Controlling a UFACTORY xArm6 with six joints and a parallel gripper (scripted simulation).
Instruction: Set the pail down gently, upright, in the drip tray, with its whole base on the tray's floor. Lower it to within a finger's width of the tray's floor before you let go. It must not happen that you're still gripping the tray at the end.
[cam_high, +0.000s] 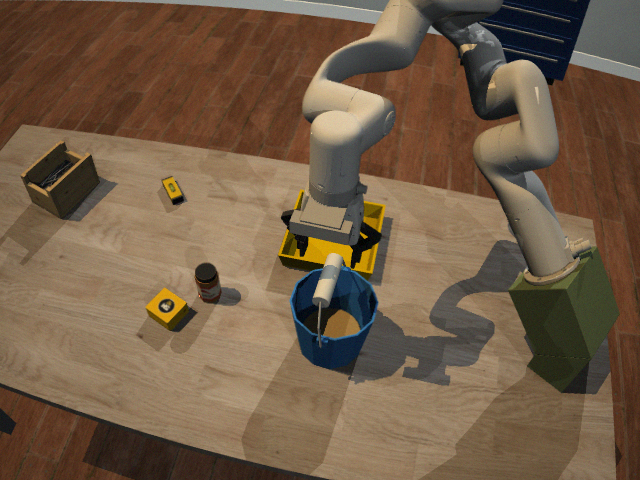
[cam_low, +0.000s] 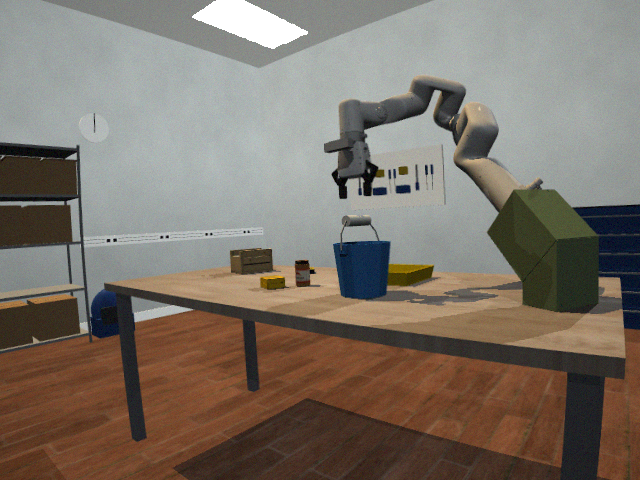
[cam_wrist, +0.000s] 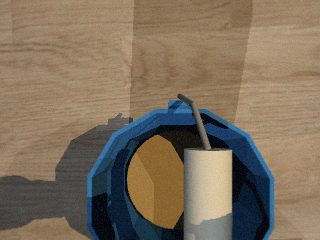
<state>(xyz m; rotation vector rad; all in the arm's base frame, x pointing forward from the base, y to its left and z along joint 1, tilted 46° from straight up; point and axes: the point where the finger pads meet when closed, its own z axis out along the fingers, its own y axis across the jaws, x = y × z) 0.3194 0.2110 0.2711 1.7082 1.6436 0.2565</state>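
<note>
Right now the pail handle is 110 mm below my hand and 10 mm behind it. Round my hand: yellow drip tray 290 mm below, 280 mm to the right, 10 mm behind; then blue pail 170 mm below, 10 mm behind.
</note>
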